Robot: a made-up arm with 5 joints. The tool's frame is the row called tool.
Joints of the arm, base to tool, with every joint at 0 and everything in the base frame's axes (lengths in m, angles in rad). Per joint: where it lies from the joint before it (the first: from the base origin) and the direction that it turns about. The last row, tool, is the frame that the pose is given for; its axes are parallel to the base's.
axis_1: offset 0 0 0.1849 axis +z
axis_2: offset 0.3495 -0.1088 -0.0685 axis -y
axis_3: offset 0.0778 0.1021 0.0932 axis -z
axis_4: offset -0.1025 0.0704 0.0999 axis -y
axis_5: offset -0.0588 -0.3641 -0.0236 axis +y
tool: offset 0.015 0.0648 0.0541
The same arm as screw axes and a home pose.
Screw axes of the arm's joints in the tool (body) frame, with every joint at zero. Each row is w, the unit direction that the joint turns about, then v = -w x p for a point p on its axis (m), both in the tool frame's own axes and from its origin. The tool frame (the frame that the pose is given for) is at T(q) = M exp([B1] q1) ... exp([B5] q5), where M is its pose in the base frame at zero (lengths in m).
B1 = (0, 0, 1, 0.2356, 0.281, 0)
B2 = (0, -1, 0, -0.2236, 0, -0.0685)
B3 = (0, 0, -1, -0.2289, 0.1463, 0)
B4 = (0, -1, 0, -0.0305, 0, -0.0438)
B5 = (0, 1, 0, 0.0541, 0, -0.015)
M: xyz 0.281 -0.2356 0.34 (m) quaternion w x y z 1 0 0 0

